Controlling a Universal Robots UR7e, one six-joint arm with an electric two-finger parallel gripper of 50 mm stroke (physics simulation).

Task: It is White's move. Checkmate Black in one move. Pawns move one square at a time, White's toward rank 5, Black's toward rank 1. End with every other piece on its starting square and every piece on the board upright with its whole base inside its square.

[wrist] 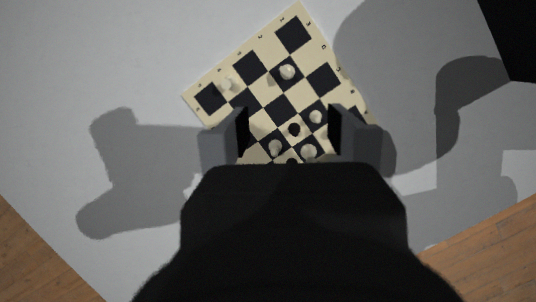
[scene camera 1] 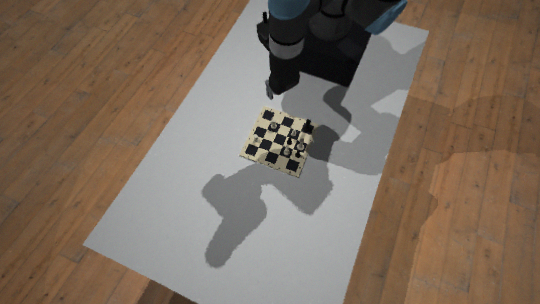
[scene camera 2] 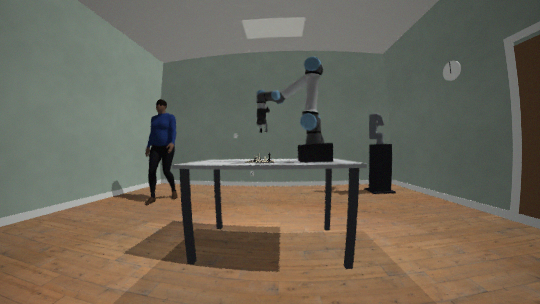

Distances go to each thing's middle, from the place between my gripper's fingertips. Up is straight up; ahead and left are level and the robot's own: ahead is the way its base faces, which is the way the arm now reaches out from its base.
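My hand is 240 mm above the chessboard (scene camera 1: 269, 151), and my hand is also 30 mm short of it and 20 mm to the right of it.
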